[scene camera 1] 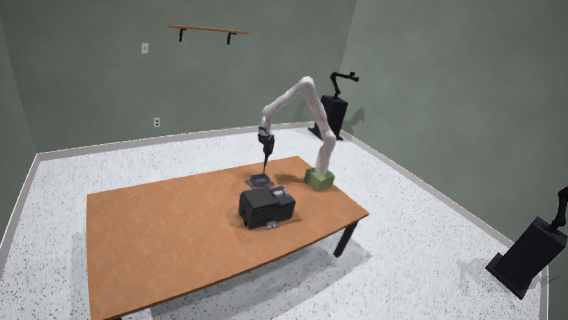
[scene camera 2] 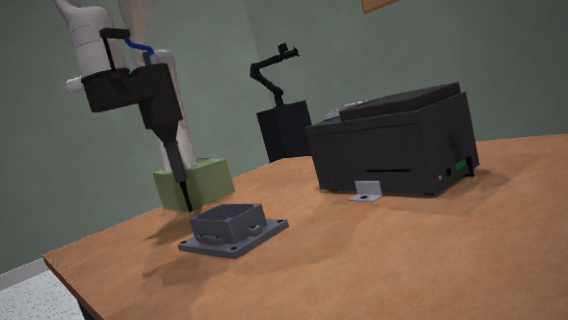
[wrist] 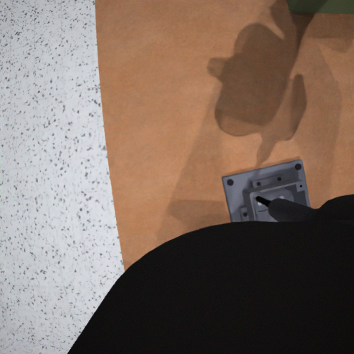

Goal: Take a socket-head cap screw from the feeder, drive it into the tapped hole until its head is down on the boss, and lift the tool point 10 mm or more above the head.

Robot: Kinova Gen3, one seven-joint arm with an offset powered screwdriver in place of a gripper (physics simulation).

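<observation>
The grey housing [scene camera 1: 259, 181] [scene camera 2: 214, 229] [wrist: 254, 190], an open square box on a flange with corner holes, sits on the table. My screwdriver [scene camera 1: 264, 172] [scene camera 2: 192, 213] [wrist: 259, 199] points down at it, tilted slightly. In the second scene view its thin black bit ends in a small pale tip at the housing's rear left corner, near rim height; whether that tip is a screw is too small to tell. In the wrist view the bit's end overlaps the housing's inside, beside a pale spot. The tapped hole cannot be singled out. The black feeder [scene camera 1: 260, 206] [scene camera 2: 370, 155] stands apart from the tool.
A small metal bracket [scene camera 1: 271, 225] [scene camera 2: 368, 191] is at the feeder's front. The arm stands on a green block [scene camera 1: 319, 179] [scene camera 2: 212, 182] [wrist: 325, 5] on the wooden table [scene camera 1: 165, 235] [scene camera 2: 400, 260] [wrist: 150, 125]. Black pedestals [scene camera 1: 334, 116] [scene camera 2: 285, 131] with small arms stand on the floor beyond.
</observation>
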